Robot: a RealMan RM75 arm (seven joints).
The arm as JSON. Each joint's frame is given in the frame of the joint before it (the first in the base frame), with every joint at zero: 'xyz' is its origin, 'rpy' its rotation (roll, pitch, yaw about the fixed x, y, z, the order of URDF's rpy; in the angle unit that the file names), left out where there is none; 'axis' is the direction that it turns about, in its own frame. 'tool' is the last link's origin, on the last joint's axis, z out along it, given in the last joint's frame.
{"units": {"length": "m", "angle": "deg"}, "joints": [
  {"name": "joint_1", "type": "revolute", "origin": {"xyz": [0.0, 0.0, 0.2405]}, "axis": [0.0, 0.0, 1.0]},
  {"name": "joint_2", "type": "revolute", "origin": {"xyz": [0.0, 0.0, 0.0], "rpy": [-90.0, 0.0, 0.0]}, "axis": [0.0, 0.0, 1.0]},
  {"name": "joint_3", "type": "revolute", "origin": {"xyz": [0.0, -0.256, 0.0], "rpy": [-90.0, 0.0, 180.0]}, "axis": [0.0, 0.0, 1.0]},
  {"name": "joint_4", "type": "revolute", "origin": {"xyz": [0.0, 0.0, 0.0], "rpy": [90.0, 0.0, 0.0]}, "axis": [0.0, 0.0, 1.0]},
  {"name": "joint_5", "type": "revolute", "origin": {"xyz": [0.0, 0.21, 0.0], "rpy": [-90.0, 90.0, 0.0]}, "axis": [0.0, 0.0, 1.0]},
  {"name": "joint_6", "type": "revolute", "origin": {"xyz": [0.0, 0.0, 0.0], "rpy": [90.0, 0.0, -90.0]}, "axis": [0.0, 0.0, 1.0]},
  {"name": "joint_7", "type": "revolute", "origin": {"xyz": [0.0, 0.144, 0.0], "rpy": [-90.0, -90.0, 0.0]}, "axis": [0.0, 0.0, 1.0]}
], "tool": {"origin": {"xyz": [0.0, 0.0, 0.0], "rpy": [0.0, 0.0, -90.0]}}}
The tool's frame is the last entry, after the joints.
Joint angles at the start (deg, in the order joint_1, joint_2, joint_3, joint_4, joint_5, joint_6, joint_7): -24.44 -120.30 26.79 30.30 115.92 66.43 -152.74
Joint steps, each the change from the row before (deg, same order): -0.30 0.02 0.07 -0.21 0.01 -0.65 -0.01; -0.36 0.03 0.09 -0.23 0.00 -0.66 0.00; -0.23 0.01 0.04 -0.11 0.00 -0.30 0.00; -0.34 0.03 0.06 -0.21 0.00 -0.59 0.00; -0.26 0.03 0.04 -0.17 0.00 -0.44 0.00; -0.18 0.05 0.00 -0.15 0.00 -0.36 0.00; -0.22 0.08 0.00 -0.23 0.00 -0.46 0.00; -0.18 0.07 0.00 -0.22 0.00 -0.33 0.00
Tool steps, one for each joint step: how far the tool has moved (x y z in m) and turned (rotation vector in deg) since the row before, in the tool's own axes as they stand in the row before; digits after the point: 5 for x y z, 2 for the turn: 0.00083 0.00069 0.00175 0.21 0.28 0.09; 0.00084 0.00108 0.00204 0.19 0.25 0.14; 0.00035 0.00094 0.00126 0.05 0.08 0.10; 0.00078 0.00110 0.00186 0.15 0.23 0.12; 0.00060 0.00084 0.00139 0.11 0.17 0.09; 0.00070 0.00047 0.00083 0.10 0.19 0.04; 0.00087 0.00044 0.00099 0.15 0.23 0.02; 0.00053 0.00032 0.00084 0.11 0.14 0.00
